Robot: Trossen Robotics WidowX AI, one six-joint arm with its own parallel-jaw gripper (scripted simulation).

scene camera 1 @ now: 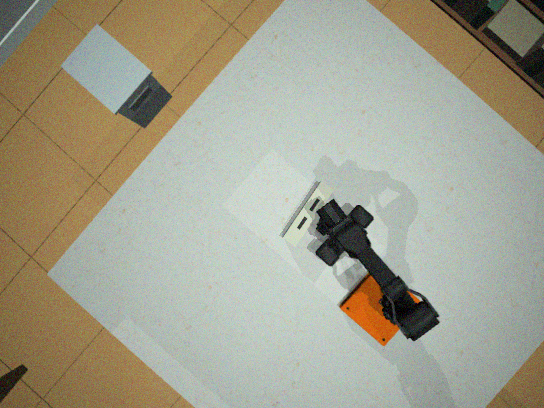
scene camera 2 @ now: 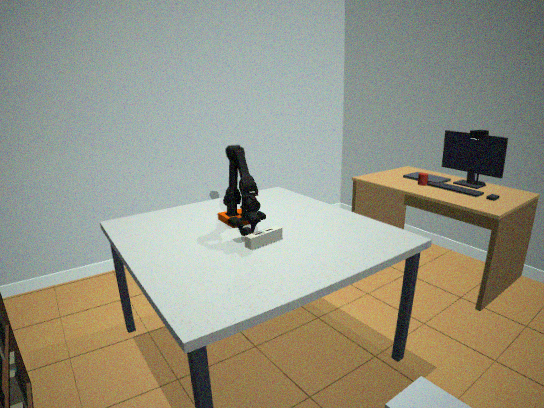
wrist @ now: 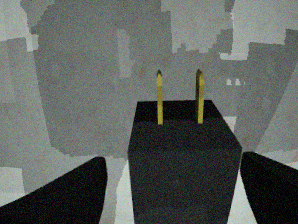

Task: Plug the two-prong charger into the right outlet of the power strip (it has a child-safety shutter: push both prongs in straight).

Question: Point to a black two-prong charger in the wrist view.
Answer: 181, 155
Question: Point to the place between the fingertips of my gripper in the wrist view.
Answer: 175, 165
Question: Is my gripper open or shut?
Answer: Open.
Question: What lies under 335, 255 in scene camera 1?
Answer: My gripper.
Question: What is my gripper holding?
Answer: Nothing.
